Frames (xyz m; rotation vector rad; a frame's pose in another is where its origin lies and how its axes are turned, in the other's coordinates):
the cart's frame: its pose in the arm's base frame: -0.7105 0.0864 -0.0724 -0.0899 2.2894 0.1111
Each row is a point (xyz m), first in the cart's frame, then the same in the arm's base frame.
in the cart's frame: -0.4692 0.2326 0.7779
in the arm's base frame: 0.1549 0.4163 -0.2196
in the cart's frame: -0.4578 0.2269 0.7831
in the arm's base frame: 0.1518 0.4109 -0.2319
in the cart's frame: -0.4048 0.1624 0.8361
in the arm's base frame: 0.1629 0.3511 -0.3099
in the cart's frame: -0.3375 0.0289 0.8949
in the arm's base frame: 0.1759 0.2230 -0.4060
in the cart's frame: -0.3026 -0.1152 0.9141
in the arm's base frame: 0.1818 0.0809 -0.4522
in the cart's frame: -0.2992 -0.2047 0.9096
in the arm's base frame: 0.1853 -0.0086 -0.4563
